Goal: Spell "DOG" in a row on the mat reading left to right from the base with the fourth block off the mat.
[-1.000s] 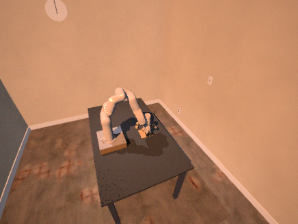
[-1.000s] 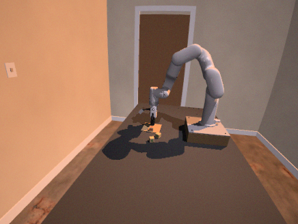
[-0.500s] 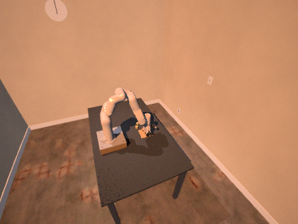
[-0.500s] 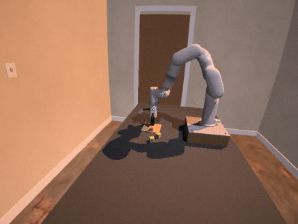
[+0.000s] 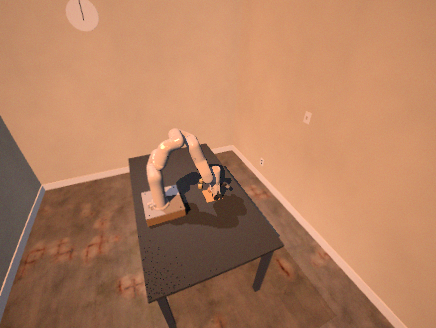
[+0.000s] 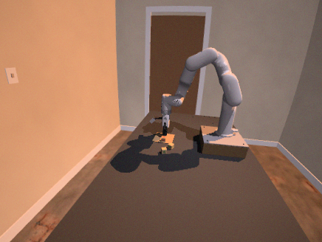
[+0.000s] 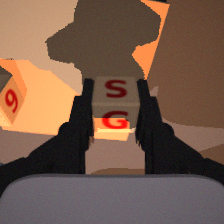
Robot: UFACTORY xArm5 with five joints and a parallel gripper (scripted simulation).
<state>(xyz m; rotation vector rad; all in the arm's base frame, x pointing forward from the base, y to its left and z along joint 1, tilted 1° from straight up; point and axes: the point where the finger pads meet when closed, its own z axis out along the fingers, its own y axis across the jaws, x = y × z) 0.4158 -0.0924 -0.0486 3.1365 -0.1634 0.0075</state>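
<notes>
My hand is 50 mm to the right of the orange mat, 30 mm above it and 10 mm short of it.
</notes>
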